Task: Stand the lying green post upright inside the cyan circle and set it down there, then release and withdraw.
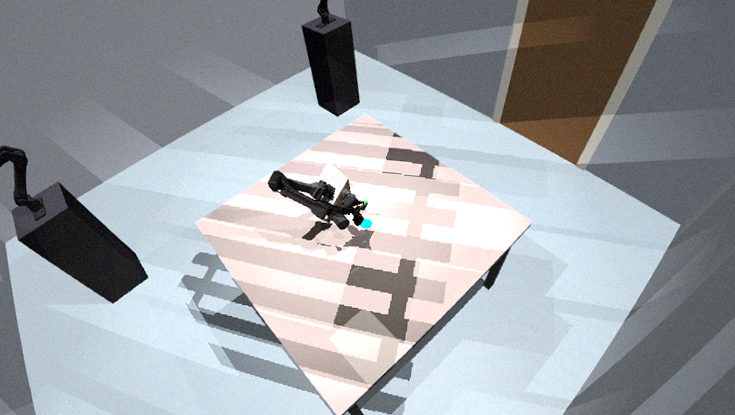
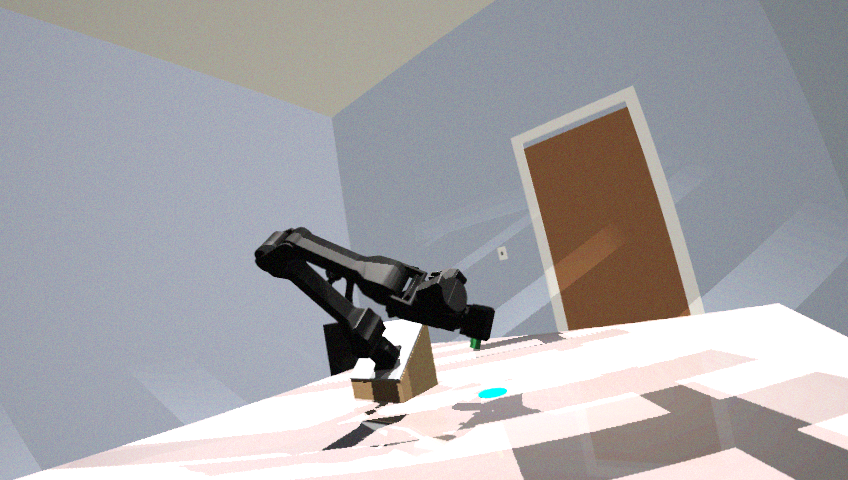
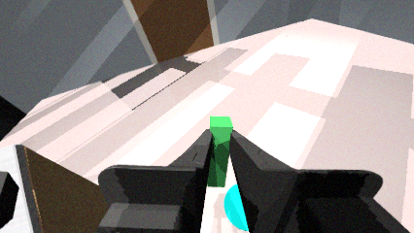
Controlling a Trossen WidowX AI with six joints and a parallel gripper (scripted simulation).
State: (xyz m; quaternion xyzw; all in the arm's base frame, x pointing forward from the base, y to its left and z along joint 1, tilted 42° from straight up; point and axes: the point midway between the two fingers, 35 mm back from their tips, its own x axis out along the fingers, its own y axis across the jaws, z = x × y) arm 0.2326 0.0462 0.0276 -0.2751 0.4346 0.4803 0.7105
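My gripper tip is 140 mm above the cyan circle, 20 mm to the left of it and 10 mm short of it. From my gripper tip the other things lie so: green post (20 mm below, 10 mm behind).
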